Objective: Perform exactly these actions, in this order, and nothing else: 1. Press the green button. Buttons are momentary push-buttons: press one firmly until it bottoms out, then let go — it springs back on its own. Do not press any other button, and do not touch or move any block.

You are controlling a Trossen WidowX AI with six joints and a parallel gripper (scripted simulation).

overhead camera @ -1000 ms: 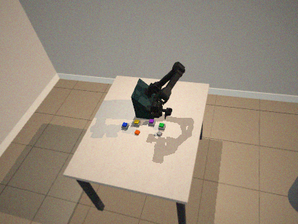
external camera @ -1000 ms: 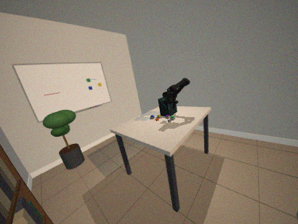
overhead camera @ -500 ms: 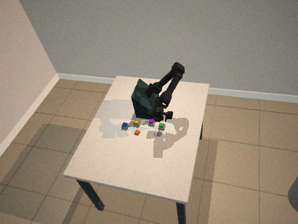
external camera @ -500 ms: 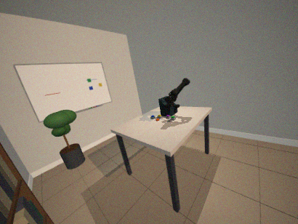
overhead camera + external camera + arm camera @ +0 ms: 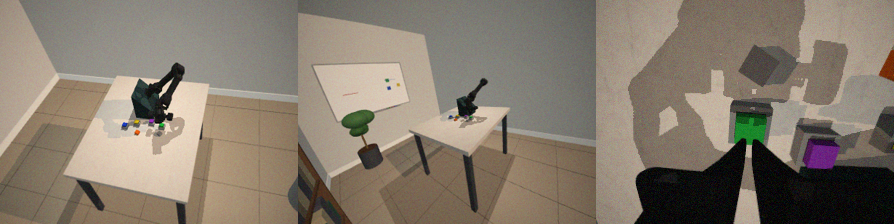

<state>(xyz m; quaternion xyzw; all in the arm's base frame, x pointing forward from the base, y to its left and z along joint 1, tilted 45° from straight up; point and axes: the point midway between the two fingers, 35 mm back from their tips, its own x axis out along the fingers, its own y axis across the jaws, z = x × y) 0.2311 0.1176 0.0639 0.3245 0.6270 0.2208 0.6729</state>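
The green button lies 3 cm below my gripper tip. Also, from my gripper tip: grey block (6 cm ahead, 1 cm to the right, 6 cm below); purple button (4 cm behind, 9 cm to the right, 3 cm below); orange block (6 cm ahead, 19 cm to the right, 6 cm below).
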